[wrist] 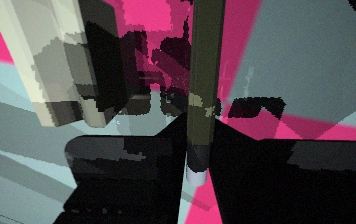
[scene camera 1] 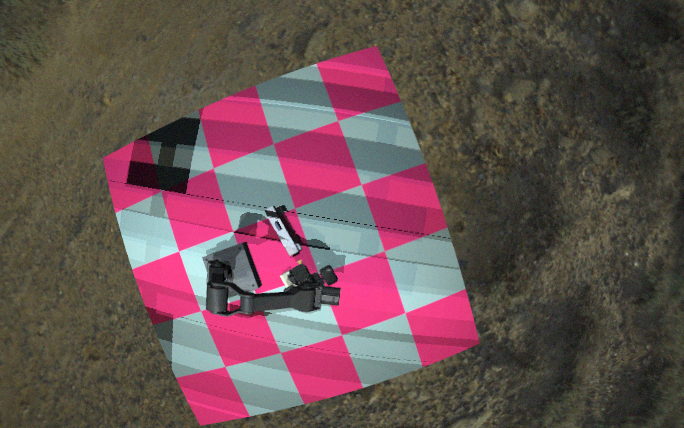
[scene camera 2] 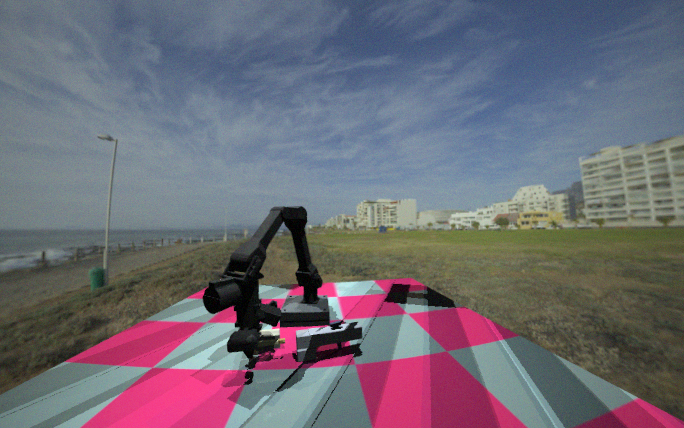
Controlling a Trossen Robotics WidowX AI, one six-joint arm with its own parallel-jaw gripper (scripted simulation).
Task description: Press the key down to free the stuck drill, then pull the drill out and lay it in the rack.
Labels:
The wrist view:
my gripper: 193,118
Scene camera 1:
my gripper: 312,280
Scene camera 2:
my gripper: 250,356

